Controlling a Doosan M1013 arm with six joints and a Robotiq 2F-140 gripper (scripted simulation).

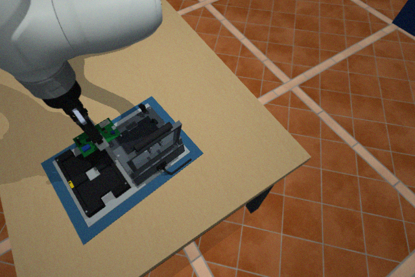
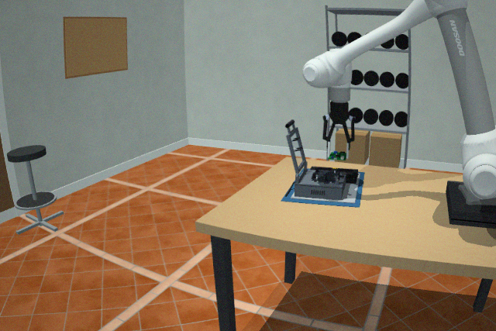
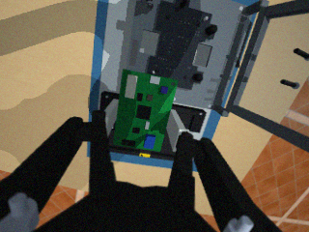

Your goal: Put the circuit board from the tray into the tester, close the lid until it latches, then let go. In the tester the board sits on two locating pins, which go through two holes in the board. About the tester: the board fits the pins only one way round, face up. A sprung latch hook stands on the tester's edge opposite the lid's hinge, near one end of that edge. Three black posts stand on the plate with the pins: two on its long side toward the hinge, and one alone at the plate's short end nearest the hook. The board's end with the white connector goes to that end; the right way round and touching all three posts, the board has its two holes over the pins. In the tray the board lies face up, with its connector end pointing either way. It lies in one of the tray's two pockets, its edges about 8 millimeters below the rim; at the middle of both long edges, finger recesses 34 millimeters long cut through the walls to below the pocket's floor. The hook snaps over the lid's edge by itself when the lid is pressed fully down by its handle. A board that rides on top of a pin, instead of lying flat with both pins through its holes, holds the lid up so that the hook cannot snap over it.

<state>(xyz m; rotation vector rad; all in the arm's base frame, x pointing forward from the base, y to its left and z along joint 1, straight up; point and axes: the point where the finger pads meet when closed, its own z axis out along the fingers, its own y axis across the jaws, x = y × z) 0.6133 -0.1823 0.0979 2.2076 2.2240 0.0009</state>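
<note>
My gripper is now 10 cm to the right of the pin plate, 8 cm above it and 4 cm short of it. The rest, counted from my hand: latch hook: 16 cm to the left, 6 cm below, 3 cm behind; then lid: 16 cm ahead, 10 cm to the left, 4 cm above.
</note>
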